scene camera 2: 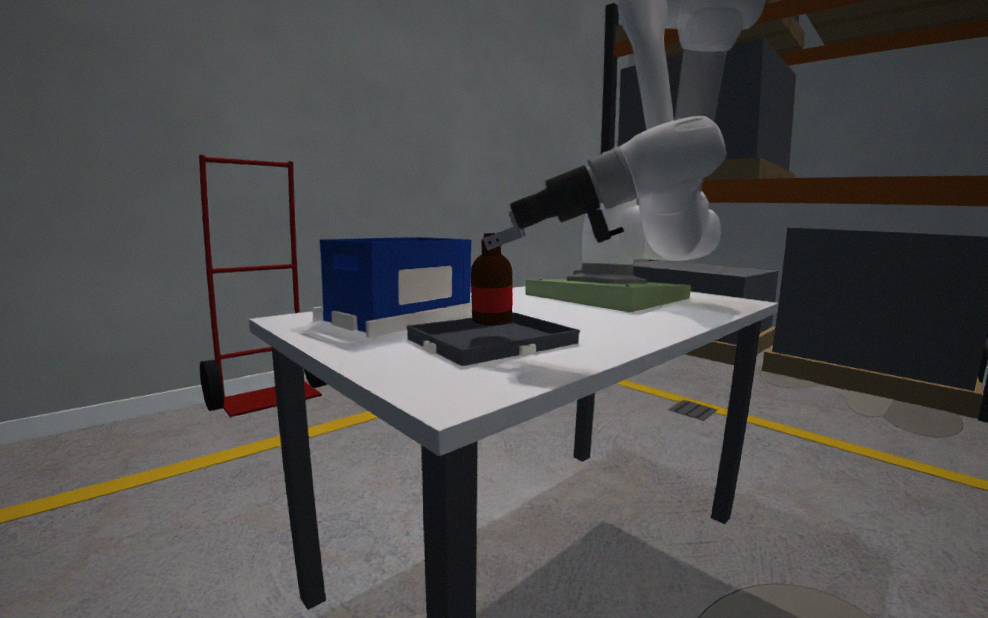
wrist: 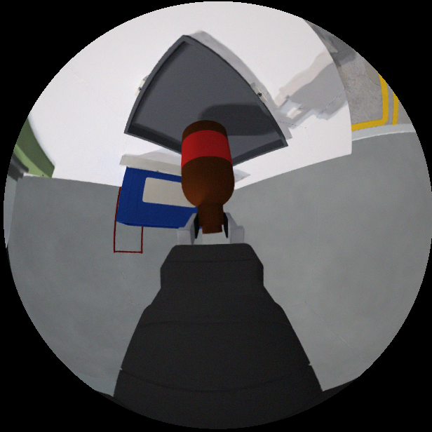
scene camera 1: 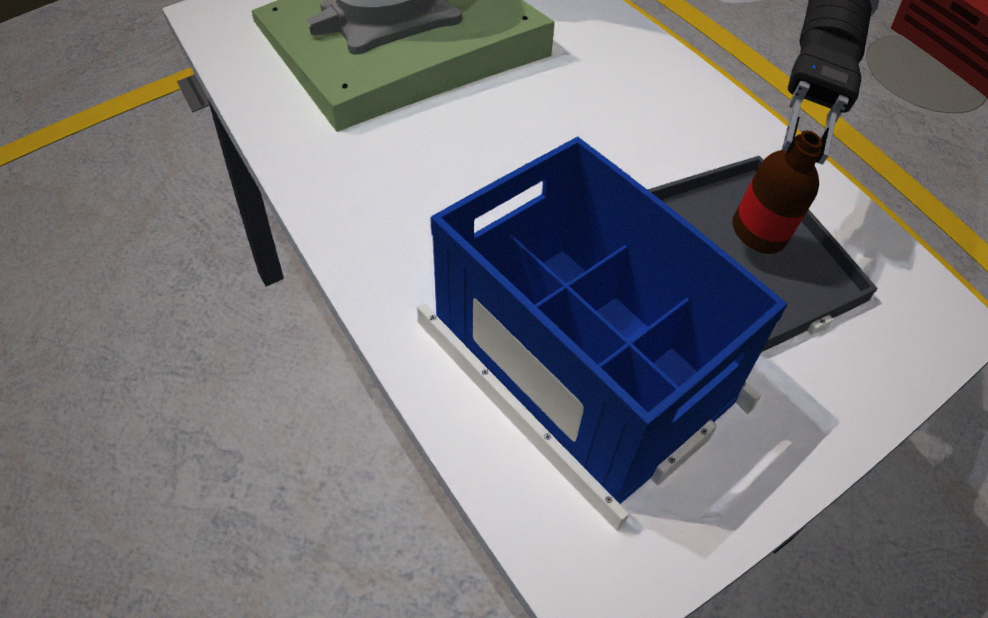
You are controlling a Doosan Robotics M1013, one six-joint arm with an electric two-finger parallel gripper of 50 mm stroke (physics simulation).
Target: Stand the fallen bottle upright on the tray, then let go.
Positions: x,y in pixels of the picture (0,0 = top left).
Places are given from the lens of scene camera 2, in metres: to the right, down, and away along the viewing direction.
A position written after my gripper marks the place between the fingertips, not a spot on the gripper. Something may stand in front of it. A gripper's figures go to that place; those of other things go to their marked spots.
my gripper (scene camera 2: 487,243): -0.01, -0.11, 0.79
brown bottle (scene camera 2: 491,274): 0.00, -0.06, 0.77
